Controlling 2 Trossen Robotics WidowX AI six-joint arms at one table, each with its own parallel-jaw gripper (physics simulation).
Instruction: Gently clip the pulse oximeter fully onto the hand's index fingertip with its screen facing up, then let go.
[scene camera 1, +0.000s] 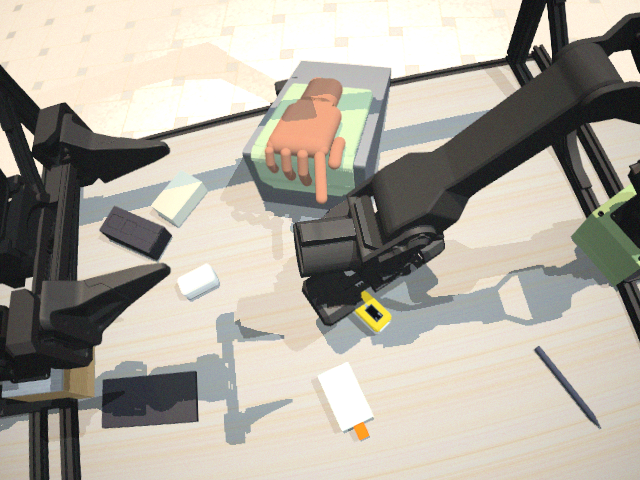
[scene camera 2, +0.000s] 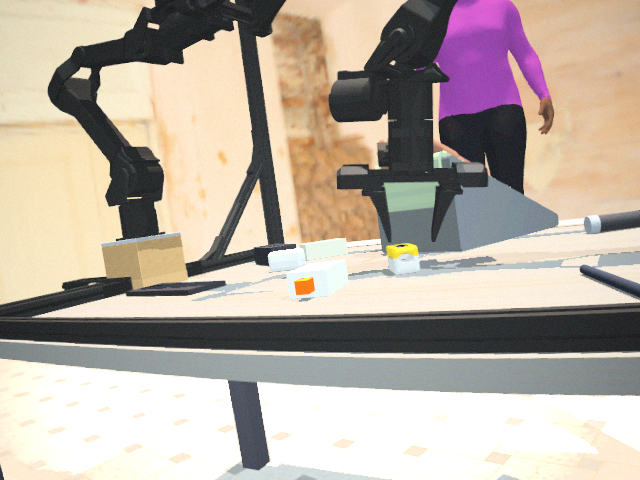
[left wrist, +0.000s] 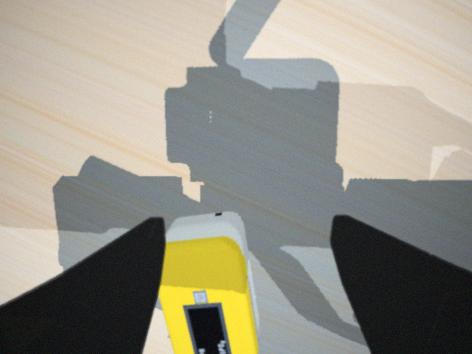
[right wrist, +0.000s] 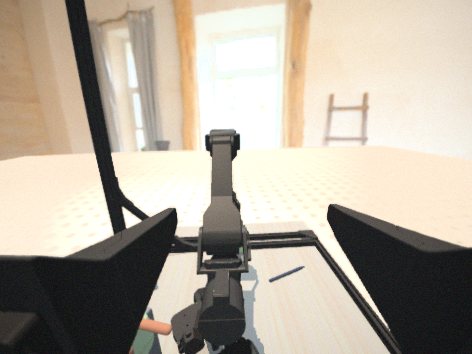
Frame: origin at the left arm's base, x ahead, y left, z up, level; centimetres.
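Where they show: left gripper, fingertip midpoint: (scene camera 1: 364, 284) (scene camera 2: 411, 241) (left wrist: 249, 229); right gripper, fingertip midpoint: (scene camera 1: 167, 203) (right wrist: 252, 212); left arm's base at its link origin: (scene camera 1: 639, 221); right arm's base at its link origin: (scene camera 2: 140, 237).
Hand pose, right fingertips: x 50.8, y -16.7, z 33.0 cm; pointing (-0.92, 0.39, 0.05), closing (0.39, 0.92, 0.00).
Observation:
Each offset is from my right fingertips to the centre of the thing. "pt": to the spot under its first point.
The pulse oximeter @[dx -12.7, dy +4.4, dz -39.6 cm] (scene camera 1: 380, 319) (scene camera 2: 403, 251) (left wrist: 205, 270), yellow over white, stands on the table with its dark screen facing up. The orange-brown hand (scene camera 1: 309, 126) lies on a sloped padded block, its index finger (scene camera 1: 321, 178) (right wrist: 158, 327) stretched out past the block's edge. My left gripper (scene camera 2: 411, 240) (left wrist: 249, 229) is open, pointing down just above the oximeter. In the left wrist view the oximeter appears nearer the left finger, with a gap to the right finger; its lower end is cut off. My right gripper (scene camera 1: 165, 208) (right wrist: 252, 212) is open and empty, well away at the left of scene camera 1.
The grey block @[pt dx -35.8, dy -24.7, dz -37.7 cm] (scene camera 1: 385, 98) with green padding supports the hand. A white box with an orange tab @[dx -3.3, dy +13.4, dz -39.9 cm] (scene camera 1: 345, 396) (scene camera 2: 330, 277), a white rounded piece @[dx +6.5, dy -14.0, dz -39.7 cm] (scene camera 1: 198, 281), a dark block @[dx +12.2, dy -27.7, dz -39.5 cm] (scene camera 1: 135, 233), a pale block @[dx +3.0, dy -29.3, dz -39.8 cm] (scene camera 1: 179, 198), a dark flat panel @[dx +21.5, dy -2.2, dz -40.9 cm] (scene camera 1: 149, 399) and a pen @[dx -29.8, dy +28.7, dz -40.8 cm] (scene camera 1: 567, 387) lie around.

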